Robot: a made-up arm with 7 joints. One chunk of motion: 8 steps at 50 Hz.
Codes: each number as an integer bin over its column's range. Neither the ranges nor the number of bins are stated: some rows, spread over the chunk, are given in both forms.
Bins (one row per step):
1: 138 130 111 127 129 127
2: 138 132 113 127 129 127
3: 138 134 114 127 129 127
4: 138 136 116 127 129 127
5: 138 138 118 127 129 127
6: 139 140 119 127 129 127
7: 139 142 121 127 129 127
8: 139 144 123 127 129 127
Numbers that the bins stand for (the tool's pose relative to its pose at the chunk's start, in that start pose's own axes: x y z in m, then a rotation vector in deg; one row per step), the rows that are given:
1: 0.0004 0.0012 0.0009 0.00 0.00 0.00
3: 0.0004 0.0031 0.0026 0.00 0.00 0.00
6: 0.0009 0.0059 0.0053 0.00 0.00 0.00
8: 0.0009 0.0078 0.0075 0.00 0.00 0.00
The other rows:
2: 0.0004 0.0021 0.0020 0.00 0.00 0.00
4: 0.0004 0.0040 0.0037 0.00 0.00 0.00
5: 0.0004 0.0049 0.0048 0.00 0.00 0.00
7: 0.0009 0.0068 0.0064 0.00 0.00 0.00

